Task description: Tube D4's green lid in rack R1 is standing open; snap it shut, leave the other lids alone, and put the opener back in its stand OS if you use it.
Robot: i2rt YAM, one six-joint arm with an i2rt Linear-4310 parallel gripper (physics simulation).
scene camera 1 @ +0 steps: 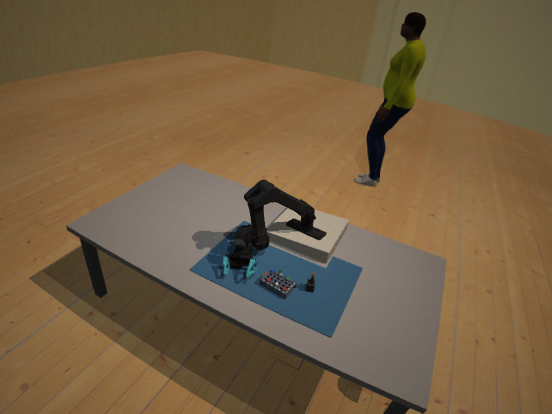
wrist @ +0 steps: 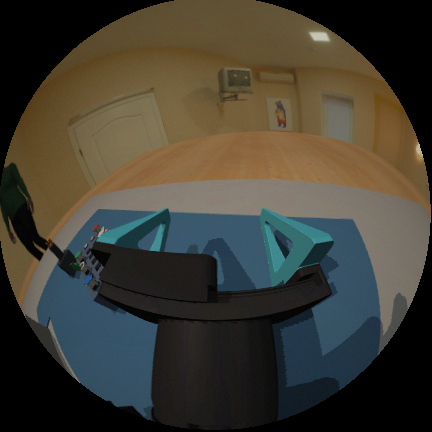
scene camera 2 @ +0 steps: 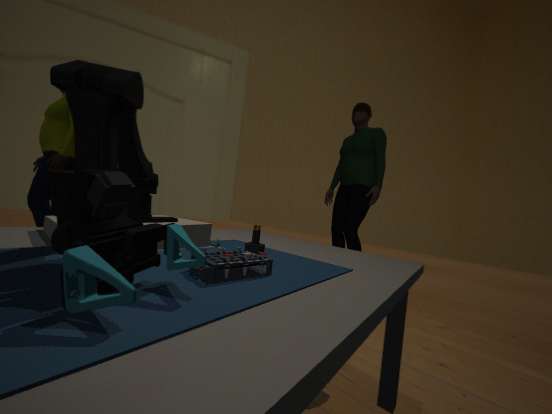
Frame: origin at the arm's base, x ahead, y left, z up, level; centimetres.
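Seen in the pictures: gripper, fingertip midpoint: (scene camera 1: 235,276) (wrist: 214,212) (scene camera 2: 175,276); arm's base, link origin: (scene camera 1: 305,229) (scene camera 2: 137,221).
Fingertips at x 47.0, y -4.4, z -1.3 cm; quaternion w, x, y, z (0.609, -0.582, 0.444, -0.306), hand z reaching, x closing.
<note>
Pixels of each thing's top centre, then the offset from my fingertips to it. Level surfaces: height alone.
- Rack R1, top centre: (wrist: 83,240) (scene camera 2: 233,241) (scene camera 1: 278,275) dx -11.0, dy +13.8, dz +1.9 cm
- green lid, top centre: (scene camera 2: 219,241) (scene camera 1: 280,271) dx -14.2, dy +12.6, dz +1.4 cm
- dark opener with orange tips, top centre: (wrist: 46,240) (scene camera 2: 257,225) (scene camera 1: 313,274) dx -19.0, dy +25.2, dz +4.5 cm
- blue mat, surface height: dz -4.0 cm
- grey table, surface height: dz -4.3 cm
Rack R1 (scene camera 1: 278,284) (scene camera 2: 215,272) (wrist: 93,260), a small dark grid rack with tubes and coloured lids, stands on the blue mat. A green lid (scene camera 1: 280,272) (scene camera 2: 218,243) stands up above the rack's far side; its label cannot be read. The dark opener with orange tips (scene camera 1: 313,276) (scene camera 2: 256,234) (wrist: 51,246) stands upright in its black stand OS (scene camera 1: 310,287) (scene camera 2: 255,247) (wrist: 68,263), beyond the rack. My gripper (scene camera 1: 236,276) (scene camera 2: 169,278) (wrist: 214,212) is open and empty, its teal fingers wide apart, low over the mat to one side of the rack.
The arm's base sits on a pale block (scene camera 1: 330,240) (scene camera 2: 200,234) behind the blue mat (scene camera 1: 320,312) (scene camera 2: 300,272) (wrist: 125,340). The mat lies on a grey table (scene camera 1: 150,215). A person in yellow (scene camera 1: 404,75) and one in green (scene camera 2: 361,155) stand away from the table.
</note>
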